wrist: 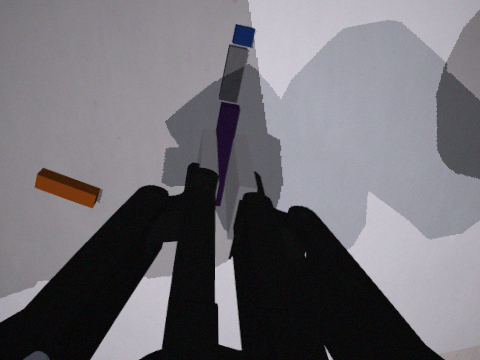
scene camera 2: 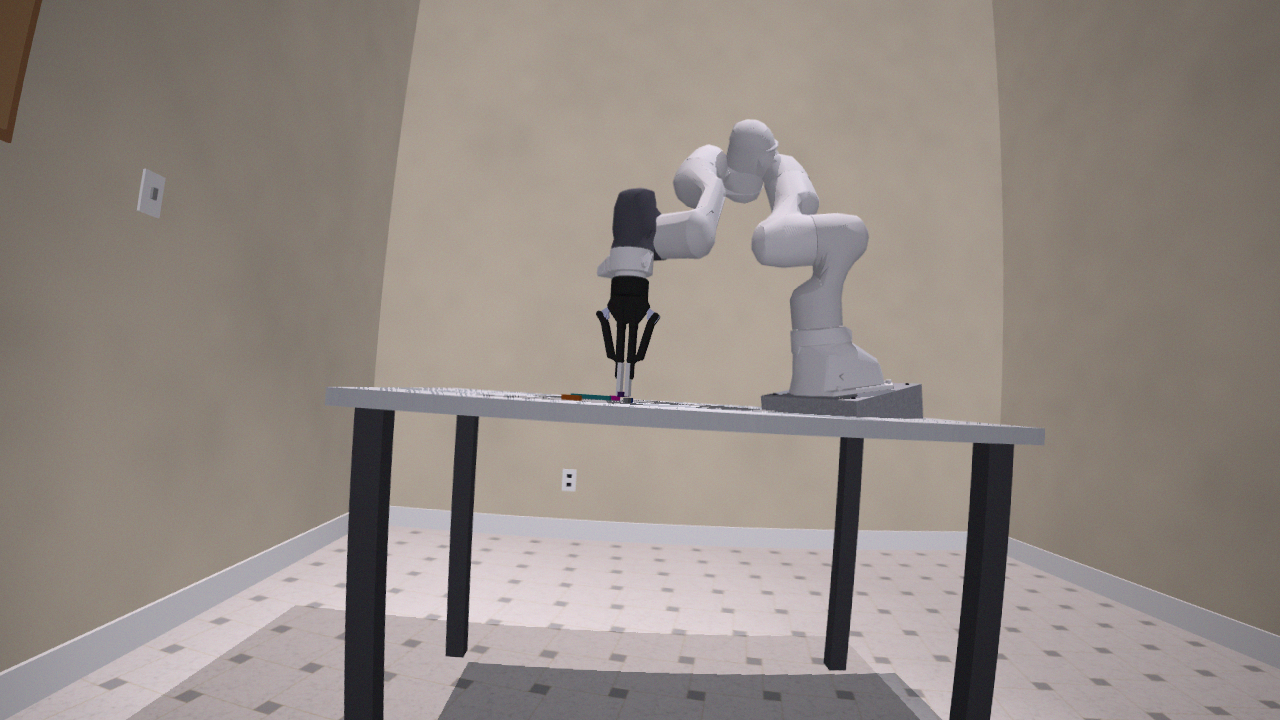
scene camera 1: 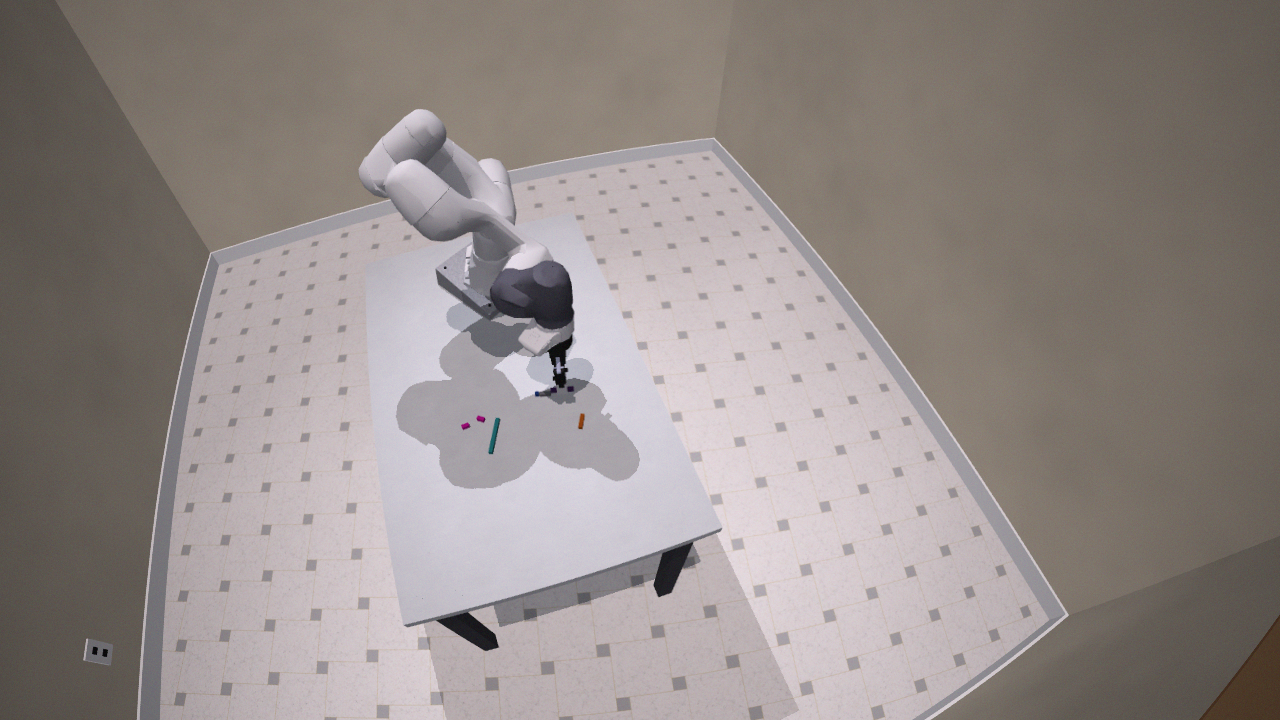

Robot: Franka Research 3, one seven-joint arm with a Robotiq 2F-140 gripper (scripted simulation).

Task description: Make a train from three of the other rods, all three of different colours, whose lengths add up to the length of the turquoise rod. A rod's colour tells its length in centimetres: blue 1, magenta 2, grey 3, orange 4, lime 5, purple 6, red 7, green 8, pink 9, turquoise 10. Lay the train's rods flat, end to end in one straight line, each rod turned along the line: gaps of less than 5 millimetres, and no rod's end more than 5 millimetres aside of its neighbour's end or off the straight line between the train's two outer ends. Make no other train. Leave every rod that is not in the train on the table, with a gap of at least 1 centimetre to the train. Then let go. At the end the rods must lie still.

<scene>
I see my gripper, an orange rod, a purple rod and a grey rod.
My gripper is seen too in the wrist view.
</scene>
